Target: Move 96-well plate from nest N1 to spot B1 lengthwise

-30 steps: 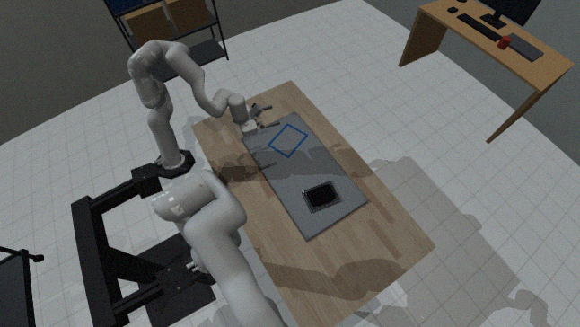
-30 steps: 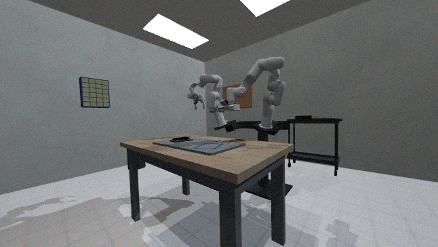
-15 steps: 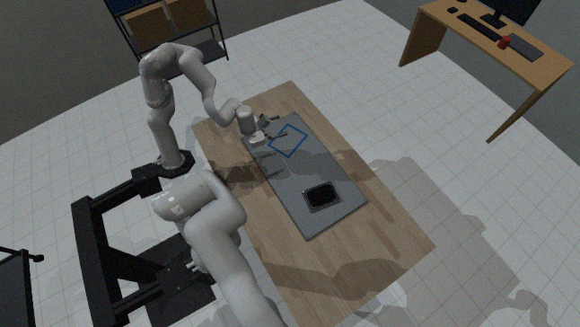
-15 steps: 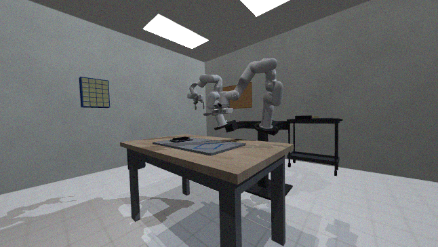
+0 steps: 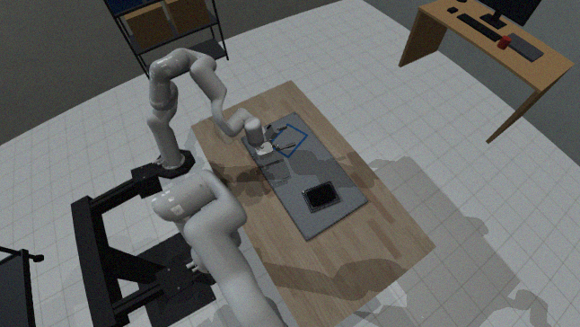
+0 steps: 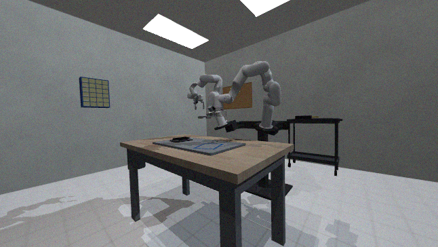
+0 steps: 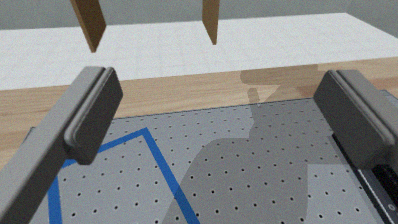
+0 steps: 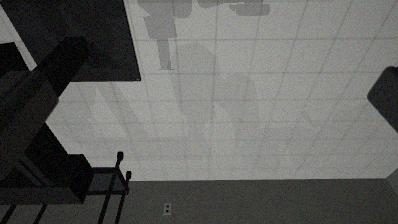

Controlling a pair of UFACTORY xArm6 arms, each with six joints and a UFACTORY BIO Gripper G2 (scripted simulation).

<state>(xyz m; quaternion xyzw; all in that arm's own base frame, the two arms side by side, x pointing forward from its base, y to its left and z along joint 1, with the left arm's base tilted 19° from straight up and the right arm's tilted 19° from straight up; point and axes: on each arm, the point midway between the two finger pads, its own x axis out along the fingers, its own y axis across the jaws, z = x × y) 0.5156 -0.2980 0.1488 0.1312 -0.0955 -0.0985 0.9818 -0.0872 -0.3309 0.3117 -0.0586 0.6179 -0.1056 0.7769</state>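
Note:
The black 96-well plate lies 4 cm ahead of my left hand, 28 cm to the right of it and 18 cm below it. From my left hand the other things lie so: grey perforated board: 3 cm ahead, 8 cm to the right, 21 cm below; dark plate nest: 4 cm ahead, 28 cm to the right, 20 cm below.

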